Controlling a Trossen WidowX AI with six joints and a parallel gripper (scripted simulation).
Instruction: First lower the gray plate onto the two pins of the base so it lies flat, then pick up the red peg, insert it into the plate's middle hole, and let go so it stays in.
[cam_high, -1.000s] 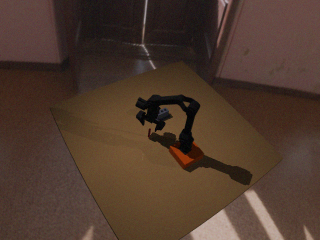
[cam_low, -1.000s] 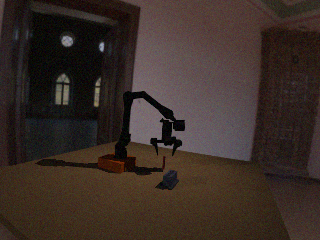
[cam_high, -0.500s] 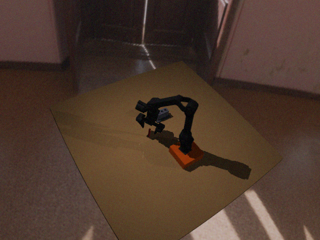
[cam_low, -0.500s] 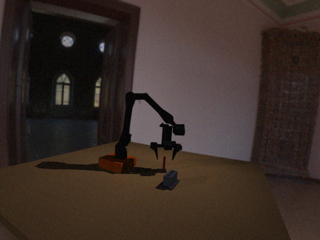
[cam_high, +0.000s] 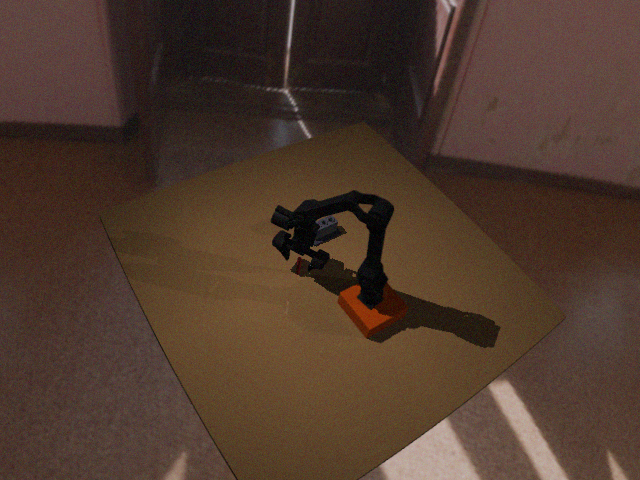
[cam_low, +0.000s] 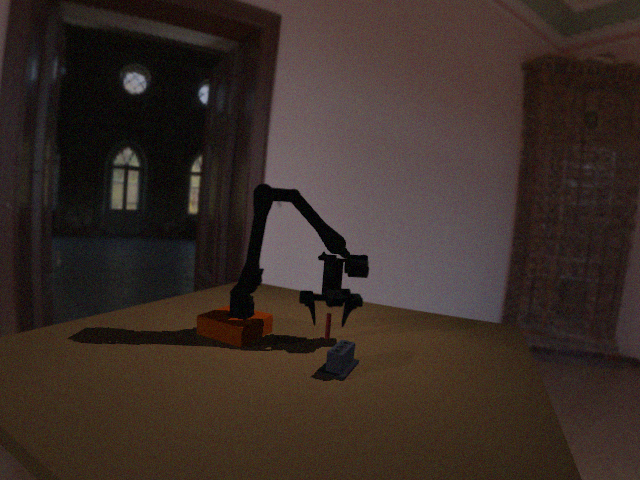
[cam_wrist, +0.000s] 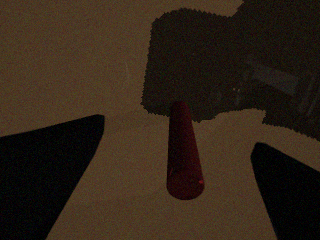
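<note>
My gripper tip is 19 cm to the left of the gray plate and 8 cm short of it. Also, from my gripper tip: red peg (right at my gripper tip); then gray base (19 cm to the right, 8 cm ahead, 3 cm below).
</note>
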